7 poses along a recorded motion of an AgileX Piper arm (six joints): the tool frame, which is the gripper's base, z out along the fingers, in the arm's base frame.
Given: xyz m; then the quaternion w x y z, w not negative.
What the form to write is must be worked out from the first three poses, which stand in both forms.
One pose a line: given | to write
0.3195, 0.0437, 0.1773, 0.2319, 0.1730, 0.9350, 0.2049 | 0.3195, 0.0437, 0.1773, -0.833, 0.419, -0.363, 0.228, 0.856, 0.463
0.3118, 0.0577, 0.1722, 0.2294, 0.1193, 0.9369, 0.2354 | 0.3118, 0.0577, 0.1722, -0.866, 0.332, -0.374, 0.116, 0.861, 0.496
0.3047, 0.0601, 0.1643, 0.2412, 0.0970, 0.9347, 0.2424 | 0.3047, 0.0601, 0.1643, -0.865, 0.298, -0.404, 0.064, 0.864, 0.500
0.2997, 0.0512, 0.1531, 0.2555, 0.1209, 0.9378, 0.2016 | 0.2997, 0.0512, 0.1531, -0.840, 0.330, -0.430, 0.124, 0.889, 0.440
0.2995, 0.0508, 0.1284, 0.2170, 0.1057, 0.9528, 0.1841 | 0.2995, 0.0508, 0.1284, -0.883, 0.281, -0.375, 0.122, 0.910, 0.397
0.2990, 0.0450, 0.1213, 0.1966, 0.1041, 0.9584, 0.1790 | 0.2990, 0.0450, 0.1213, -0.901, 0.270, -0.340, 0.129, 0.914, 0.384
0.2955, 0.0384, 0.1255, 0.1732, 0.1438, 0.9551, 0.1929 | 0.2955, 0.0384, 0.1255, -0.899, 0.341, -0.275, 0.208, 0.884, 0.418
